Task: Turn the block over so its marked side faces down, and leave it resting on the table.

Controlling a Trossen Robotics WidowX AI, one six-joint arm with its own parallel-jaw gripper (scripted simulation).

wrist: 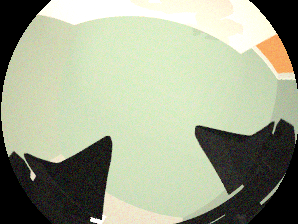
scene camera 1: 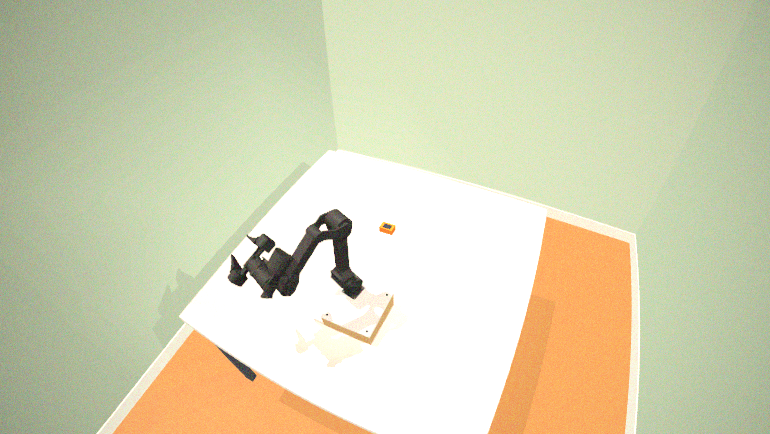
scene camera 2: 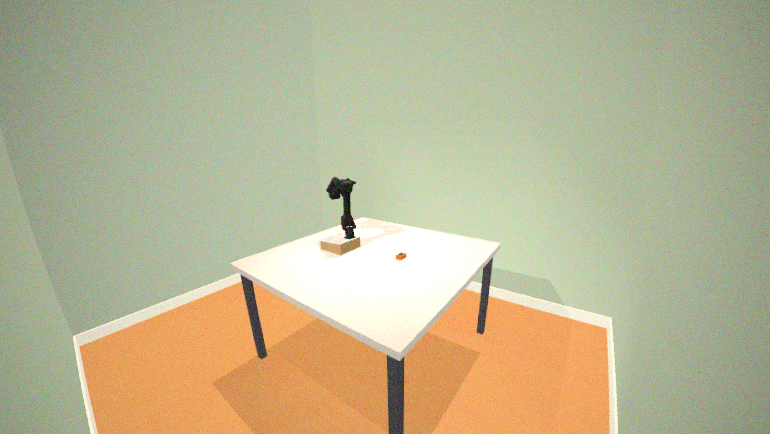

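Observation:
Scene camera 1 shows me my gripper point(scene camera 1: 239, 245), which is open and holding nothing. In the wrist view I see my gripper too, at point(wrist: 155, 136).

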